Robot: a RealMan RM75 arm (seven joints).
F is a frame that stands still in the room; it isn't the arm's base.
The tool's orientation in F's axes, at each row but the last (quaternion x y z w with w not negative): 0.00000 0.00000 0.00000 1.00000; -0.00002 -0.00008 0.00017 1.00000; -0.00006 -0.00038 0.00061 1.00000; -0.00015 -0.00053 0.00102 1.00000; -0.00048 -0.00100 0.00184 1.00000; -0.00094 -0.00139 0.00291 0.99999; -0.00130 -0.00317 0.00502 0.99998; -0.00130 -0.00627 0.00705 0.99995; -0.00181 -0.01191 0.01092 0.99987; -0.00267 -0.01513 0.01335 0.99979; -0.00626 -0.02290 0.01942 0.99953; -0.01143 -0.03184 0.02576 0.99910; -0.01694 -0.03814 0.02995 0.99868
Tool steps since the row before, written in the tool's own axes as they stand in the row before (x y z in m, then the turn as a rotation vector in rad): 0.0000 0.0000 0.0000 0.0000 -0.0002 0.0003; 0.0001 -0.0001 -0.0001 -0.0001 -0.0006 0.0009; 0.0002 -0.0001 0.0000 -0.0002 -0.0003 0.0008; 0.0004 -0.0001 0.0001 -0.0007 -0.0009 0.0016; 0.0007 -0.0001 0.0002 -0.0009 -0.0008 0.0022; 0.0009 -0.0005 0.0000 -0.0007 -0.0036 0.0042; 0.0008 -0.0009 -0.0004 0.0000 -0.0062 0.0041; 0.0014 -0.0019 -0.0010 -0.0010 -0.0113 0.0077; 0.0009 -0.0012 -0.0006 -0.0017 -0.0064 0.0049; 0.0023 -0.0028 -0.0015 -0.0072 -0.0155 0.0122; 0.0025 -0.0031 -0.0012 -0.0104 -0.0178 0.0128; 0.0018 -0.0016 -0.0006 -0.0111 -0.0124 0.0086; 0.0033 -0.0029 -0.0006 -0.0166 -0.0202 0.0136
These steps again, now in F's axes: 0.0000 0.0000 0.0000 0.0000 -0.0002 0.0003; 0.0001 -0.0001 -0.0001 -0.0001 -0.0006 0.0009; 0.0002 -0.0001 0.0000 -0.0002 -0.0003 0.0008; 0.0004 -0.0001 0.0001 -0.0007 -0.0009 0.0016; 0.0007 -0.0001 0.0002 -0.0009 -0.0008 0.0022; 0.0009 -0.0005 0.0000 -0.0007 -0.0036 0.0042; 0.0008 -0.0009 -0.0004 0.0000 -0.0062 0.0041; 0.0014 -0.0019 -0.0010 -0.0009 -0.0113 0.0077; 0.0009 -0.0012 -0.0006 -0.0017 -0.0064 0.0049; 0.0024 -0.0027 -0.0014 -0.0072 -0.0156 0.0121; 0.0027 -0.0030 -0.0010 -0.0103 -0.0180 0.0126; 0.0019 -0.0015 -0.0004 -0.0110 -0.0128 0.0082; 0.0035 -0.0027 -0.0002 -0.0164 -0.0207 0.0130
